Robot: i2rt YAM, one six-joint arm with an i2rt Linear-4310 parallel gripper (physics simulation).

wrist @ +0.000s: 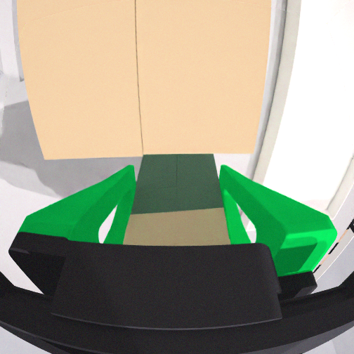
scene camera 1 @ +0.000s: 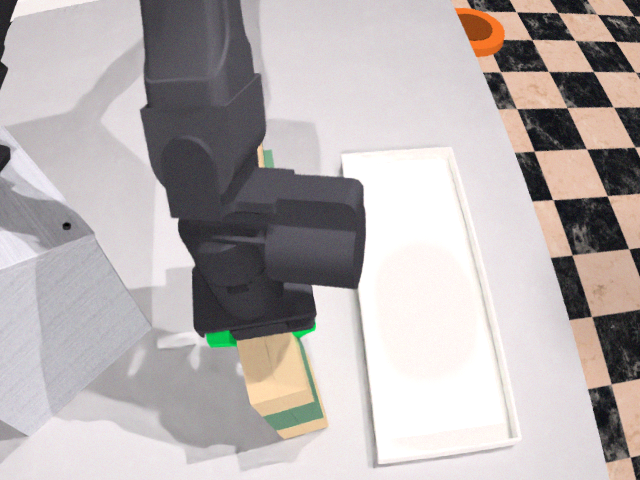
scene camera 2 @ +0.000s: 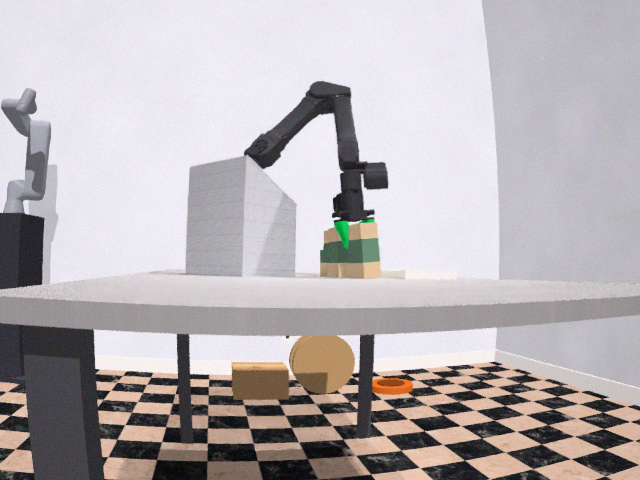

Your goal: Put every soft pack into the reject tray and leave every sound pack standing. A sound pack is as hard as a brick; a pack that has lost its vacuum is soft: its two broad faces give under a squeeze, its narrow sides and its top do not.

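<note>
A white reject tray is there for me to see, and so is my gripper. The wrist view shows my gripper too, as does scene camera 2.
</note>
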